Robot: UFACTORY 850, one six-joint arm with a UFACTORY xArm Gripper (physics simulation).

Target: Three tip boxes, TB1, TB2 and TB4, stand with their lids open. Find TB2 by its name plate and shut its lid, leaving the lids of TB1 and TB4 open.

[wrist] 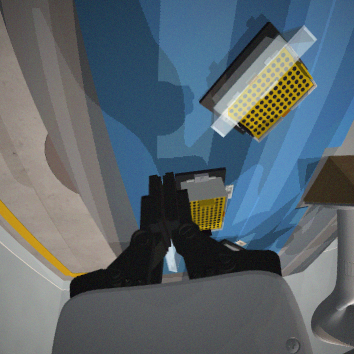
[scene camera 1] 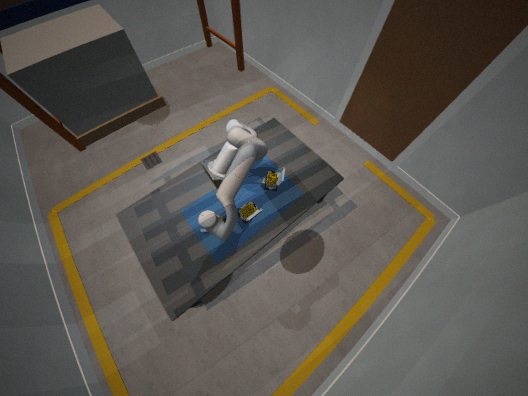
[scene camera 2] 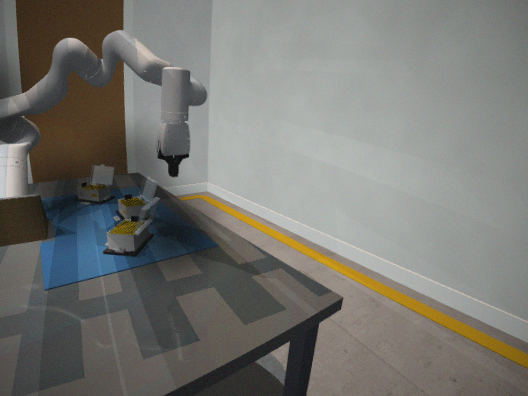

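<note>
Three white tip boxes with yellow racks stand with clear lids up. TB4 (scene camera 1: 271,180) (scene camera 2: 94,193) is farthest from scene camera 2; in the wrist view the fingers largely hide it. The middle box (scene camera 1: 247,211) (scene camera 2: 132,202) (wrist: 208,212) has a small name plate (scene camera 2: 117,218) (wrist: 229,191), too small to read. The nearest box in scene camera 2's view (scene camera 2: 126,237) (wrist: 276,99) has its lid (scene camera 2: 149,209) (wrist: 220,125) up; its name plate cannot be made out. My gripper (scene camera 2: 173,175) (wrist: 164,187) is shut and empty, high above the boxes; the arm hides it in scene camera 1's view.
The boxes stand on a blue mat (scene camera 1: 218,251) (scene camera 2: 65,272) (wrist: 122,120) on the grey table (scene camera 1: 167,295) (scene camera 2: 240,320). The white arm (scene camera 1: 235,177) (scene camera 2: 175,95) reaches over the mat. A brown block (scene camera 2: 22,222) (wrist: 332,182) stands under the arm's base.
</note>
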